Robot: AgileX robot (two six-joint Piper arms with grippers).
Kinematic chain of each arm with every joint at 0, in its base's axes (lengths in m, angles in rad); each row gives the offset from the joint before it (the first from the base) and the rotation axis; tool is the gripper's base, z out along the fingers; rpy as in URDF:
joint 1: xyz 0 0 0.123 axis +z
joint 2: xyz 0 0 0 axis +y
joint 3: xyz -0.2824 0 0.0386 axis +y
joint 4: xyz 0.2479 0 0.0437 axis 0.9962 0 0.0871
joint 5: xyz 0 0 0 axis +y
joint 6: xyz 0.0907 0 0.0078 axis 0.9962 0 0.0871
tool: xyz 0 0 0 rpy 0 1.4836 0
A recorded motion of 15 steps. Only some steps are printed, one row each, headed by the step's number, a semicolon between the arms.
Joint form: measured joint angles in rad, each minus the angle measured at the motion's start. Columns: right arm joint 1, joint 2, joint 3, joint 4, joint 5, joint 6; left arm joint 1, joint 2, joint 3, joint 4, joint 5, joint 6.
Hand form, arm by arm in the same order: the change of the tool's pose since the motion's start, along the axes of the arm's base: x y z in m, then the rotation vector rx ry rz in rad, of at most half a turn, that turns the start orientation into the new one. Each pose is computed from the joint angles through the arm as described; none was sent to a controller.
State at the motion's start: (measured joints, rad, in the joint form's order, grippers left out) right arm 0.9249 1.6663 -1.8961 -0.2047 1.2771 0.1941; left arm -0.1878 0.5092 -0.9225 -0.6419 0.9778 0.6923
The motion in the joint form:
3: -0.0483 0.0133 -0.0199 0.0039 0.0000 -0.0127; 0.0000 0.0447 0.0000 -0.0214 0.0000 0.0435
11: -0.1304 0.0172 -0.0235 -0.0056 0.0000 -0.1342; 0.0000 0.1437 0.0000 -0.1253 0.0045 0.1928
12: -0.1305 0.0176 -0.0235 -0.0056 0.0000 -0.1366; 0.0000 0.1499 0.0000 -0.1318 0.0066 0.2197
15: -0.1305 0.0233 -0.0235 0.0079 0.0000 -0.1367; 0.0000 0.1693 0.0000 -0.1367 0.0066 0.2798
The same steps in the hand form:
3: 0.0147 -0.0082 0.0009 0.0011 -0.0054 -0.0369; 0.0117 -0.0035 -0.0019 0.0198 0.0194 -0.0241
11: 0.0364 -0.0285 0.0007 -0.0686 -0.0487 -0.0250; 0.0354 -0.0142 -0.0054 0.0433 0.0358 -0.1208
12: 0.0365 -0.0284 0.0006 -0.0701 -0.0492 -0.0232; 0.0368 -0.0149 -0.0057 0.0564 0.0259 -0.1339
15: 0.0370 -0.0263 -0.0017 -0.0653 -0.0362 -0.0185; 0.0419 -0.0162 -0.0074 0.0932 0.0050 -0.1570

